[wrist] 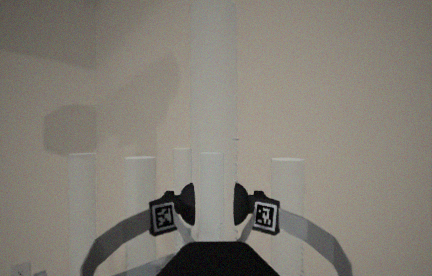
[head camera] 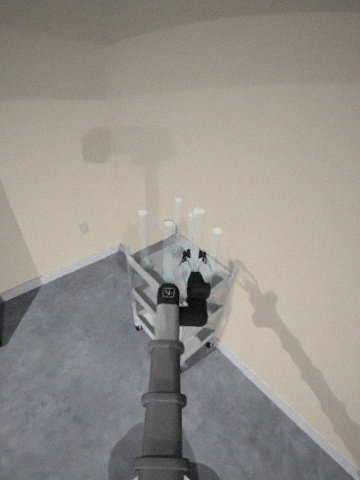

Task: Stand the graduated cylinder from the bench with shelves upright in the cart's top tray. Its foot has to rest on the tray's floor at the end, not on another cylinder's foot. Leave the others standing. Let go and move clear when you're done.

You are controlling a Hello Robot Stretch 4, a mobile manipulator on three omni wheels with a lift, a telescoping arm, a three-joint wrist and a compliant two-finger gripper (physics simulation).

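Frame: origin at the robot's base, x back, y left, z down, level; centimetres.
Seen in the pictures: hand, its tool point: (wrist: 214,201) (head camera: 194,252).
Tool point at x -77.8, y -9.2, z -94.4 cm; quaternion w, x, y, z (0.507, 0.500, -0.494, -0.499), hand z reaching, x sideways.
Observation:
Offsets run from my tool point to a thing's middle. "pt": to the spot under its first point. Level surfaces: height alone.
My gripper (head camera: 194,256) (wrist: 214,204) is shut on a clear graduated cylinder @(dx -1.2, dy +0.0, dz -0.8 cm) (head camera: 199,226) (wrist: 213,75), which is upright between the fingertips, over the right part of the cart's top tray @(pt dx -13.5, dy +21.4, dz +24.6 cm) (head camera: 144,270). Its foot is partly hidden by the gripper and wrist; I cannot tell whether it touches the tray or another foot. Several other cylinders stand upright in the tray: a left one @(dx -23.1, dy +22.5, dz +14.2 cm) (head camera: 143,232) (wrist: 82,200), a front one @(dx -15.2, dy +10.4, dz +14.2 cm) (head camera: 168,245) (wrist: 140,200), a back one @(pt dx -35.0, dy +5.9, dz +3.5 cm) (head camera: 178,212) (wrist: 181,167), one close behind the held cylinder (head camera: 191,227) (wrist: 211,185), and a right one @(dx -11.6, dy -10.0, dz +14.2 cm) (head camera: 216,245) (wrist: 288,185).
The white cart stands in a room corner, with lower shelves (head camera: 146,296) below the top tray. Beige walls (head camera: 290,175) (wrist: 360,125) rise behind and right of it. My arm (head camera: 166,372) reaches over the cart's front. Grey floor @(dz +97.2 cm) (head camera: 65,365) lies to the left.

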